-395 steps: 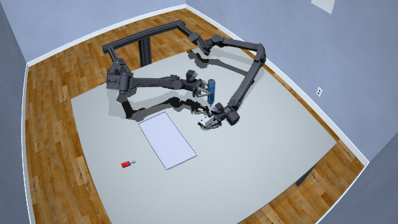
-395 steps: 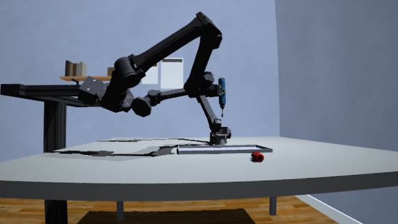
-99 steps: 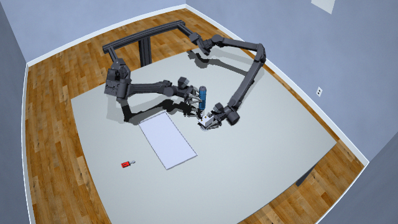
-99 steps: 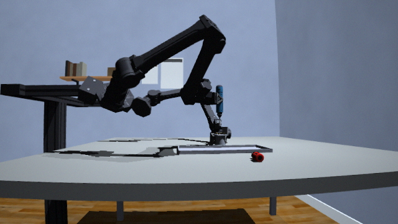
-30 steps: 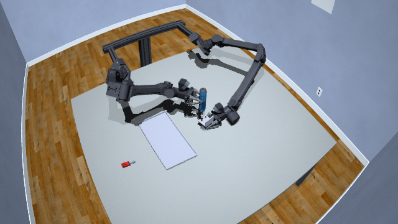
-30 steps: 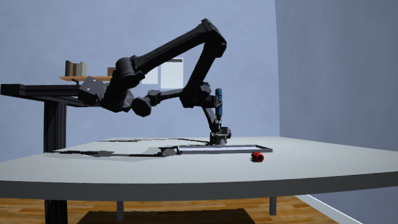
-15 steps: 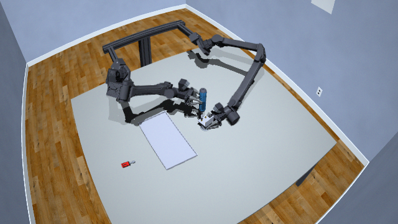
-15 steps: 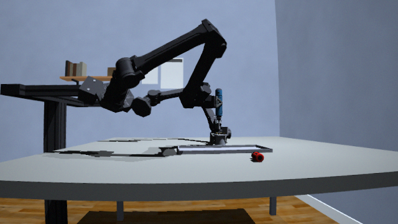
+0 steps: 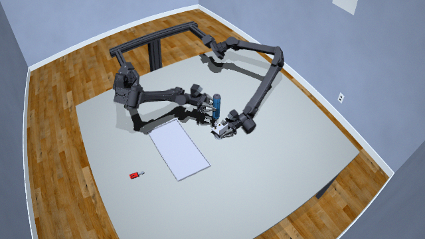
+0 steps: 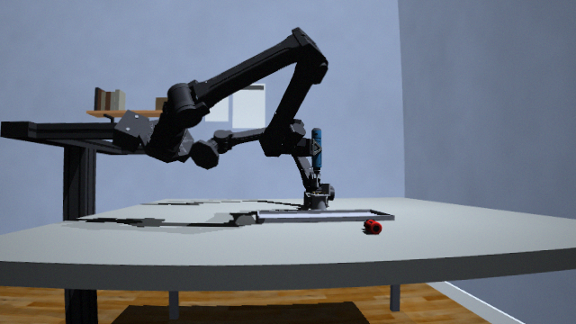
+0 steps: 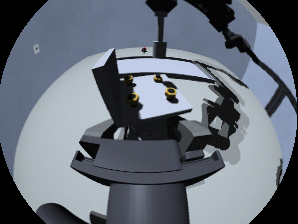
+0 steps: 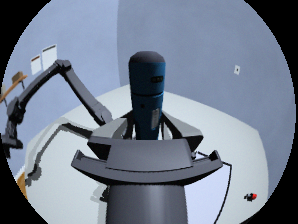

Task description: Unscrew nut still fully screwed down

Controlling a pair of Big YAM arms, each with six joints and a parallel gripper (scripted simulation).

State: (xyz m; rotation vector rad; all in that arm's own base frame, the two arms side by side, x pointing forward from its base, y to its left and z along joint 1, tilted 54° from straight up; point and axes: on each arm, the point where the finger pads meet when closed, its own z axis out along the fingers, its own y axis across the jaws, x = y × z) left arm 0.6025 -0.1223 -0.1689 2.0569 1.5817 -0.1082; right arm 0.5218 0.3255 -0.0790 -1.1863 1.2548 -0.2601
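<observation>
My left hand is 50 mm below the bracket. Also, from my left hand: red tool (30 mm ahead, 590 mm to the right, 10 mm below).
</observation>
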